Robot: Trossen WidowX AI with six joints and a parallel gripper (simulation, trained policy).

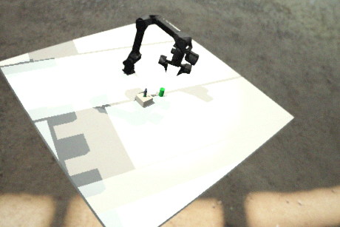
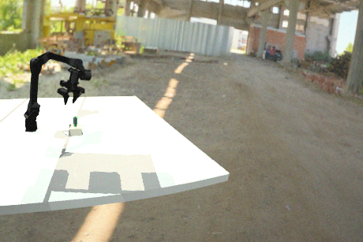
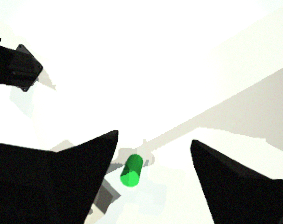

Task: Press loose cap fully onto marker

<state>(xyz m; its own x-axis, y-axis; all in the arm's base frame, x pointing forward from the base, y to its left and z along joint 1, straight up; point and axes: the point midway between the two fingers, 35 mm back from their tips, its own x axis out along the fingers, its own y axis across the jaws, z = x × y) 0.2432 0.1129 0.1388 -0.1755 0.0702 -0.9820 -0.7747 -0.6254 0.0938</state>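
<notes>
The green cap is 3 cm ahead of my gripper tip, 8 cm to the right of it and 8 cm below it. Also, from my gripper tip: holder block (2 cm ahead, 20 cm to the right, 8 cm below).
</notes>
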